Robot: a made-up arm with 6 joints.
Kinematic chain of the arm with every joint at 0, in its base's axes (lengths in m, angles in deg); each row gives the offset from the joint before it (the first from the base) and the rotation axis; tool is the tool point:
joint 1: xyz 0 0 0.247 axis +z
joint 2: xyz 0 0 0 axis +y
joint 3: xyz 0 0 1.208 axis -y
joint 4: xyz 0 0 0 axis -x
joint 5: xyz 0.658 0 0 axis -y
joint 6: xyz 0 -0.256 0 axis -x
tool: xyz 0 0 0
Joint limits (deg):
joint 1: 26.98..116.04
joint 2: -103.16..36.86
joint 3: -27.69..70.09
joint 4: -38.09..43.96
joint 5: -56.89..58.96
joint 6: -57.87..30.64
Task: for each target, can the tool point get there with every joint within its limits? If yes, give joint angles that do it. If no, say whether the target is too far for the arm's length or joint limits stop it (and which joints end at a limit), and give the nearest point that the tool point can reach.
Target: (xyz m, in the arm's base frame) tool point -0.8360 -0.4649 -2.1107
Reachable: no: too far | nearest point -1.5656 -1.0038 -0.1272 | short by 2.181 m
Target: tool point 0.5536 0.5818 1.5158
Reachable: yes | joints 64.24 5.03 4.47 16.30 4.78 19.04
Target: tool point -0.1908 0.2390 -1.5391
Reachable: no: joint limits stop it (at a limit: joint 1, joint 2, joint 3, joint 4) | nearest point -0.1986 0.8655 0.5515 | short by 2.182 m
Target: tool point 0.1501 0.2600 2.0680
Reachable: yes | joints 107.37 -3.07 52.24 30.38 27.07 6.84
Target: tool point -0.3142 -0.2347 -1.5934
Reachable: no: joint limits stop it (at a limit: joint 2, joint 3, joint 4) | nearest point -1.4900 -1.1130 -0.1272 | short by 2.075 m
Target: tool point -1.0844 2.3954 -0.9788
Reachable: no: too far | nearest point -0.3487 1.1335 0.6989 | short by 2.224 m
